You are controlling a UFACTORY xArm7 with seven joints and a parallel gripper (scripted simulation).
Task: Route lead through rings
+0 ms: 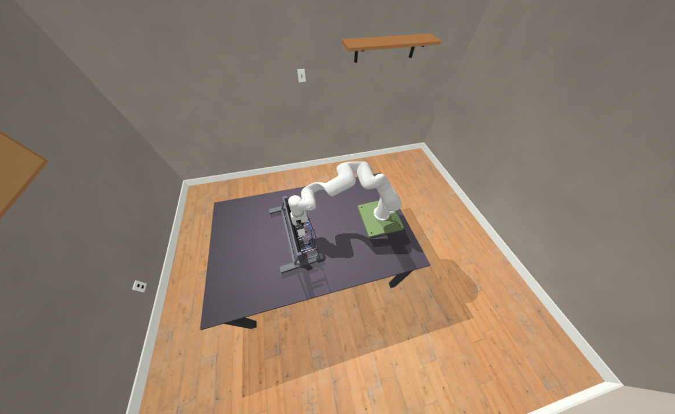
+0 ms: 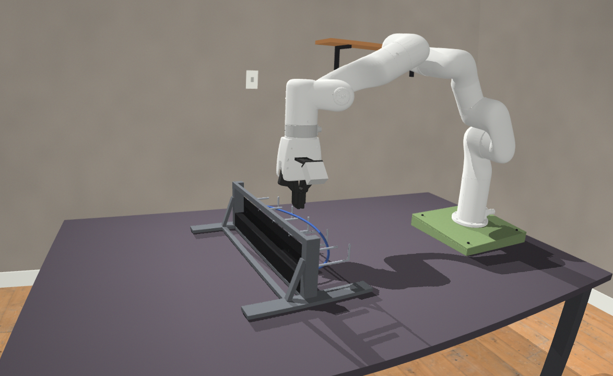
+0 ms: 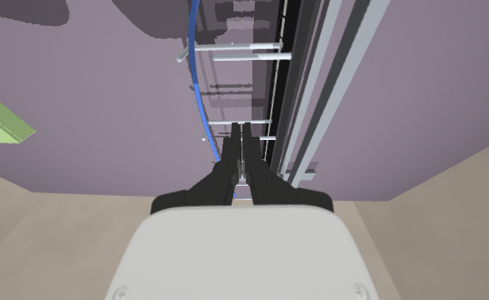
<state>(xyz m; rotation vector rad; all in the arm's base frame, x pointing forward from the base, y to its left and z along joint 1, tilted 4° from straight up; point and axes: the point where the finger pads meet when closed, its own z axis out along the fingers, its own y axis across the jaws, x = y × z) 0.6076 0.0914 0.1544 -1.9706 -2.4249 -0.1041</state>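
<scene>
Right now my hand is 100 mm above the grey rack, 70 mm short of it and 40 mm to the left of it.
</scene>
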